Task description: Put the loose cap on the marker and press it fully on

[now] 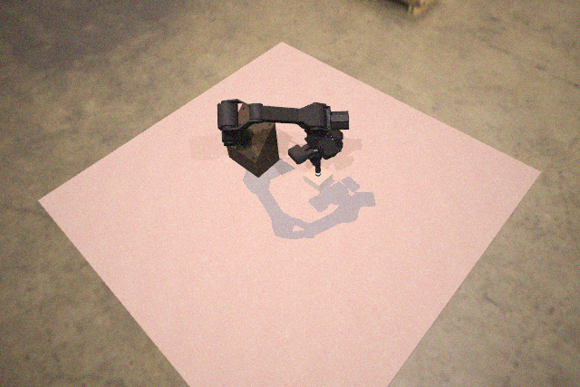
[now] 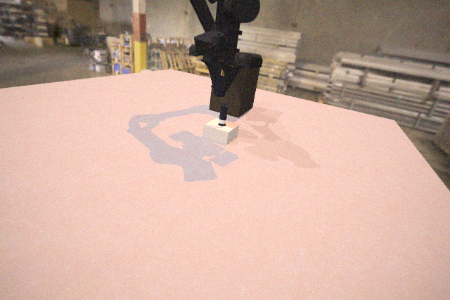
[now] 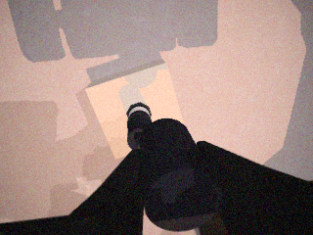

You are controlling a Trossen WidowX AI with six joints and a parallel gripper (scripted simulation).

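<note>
The dark marker lies 5 cm below my gripper tip, 2 cm to the left of it and 1 cm behind it. The rest, counted from my gripper tip: dark cylindrical cap 1 cm above; then cream holder block 11 cm below, 2 cm to the left, 1 cm behind.
</note>
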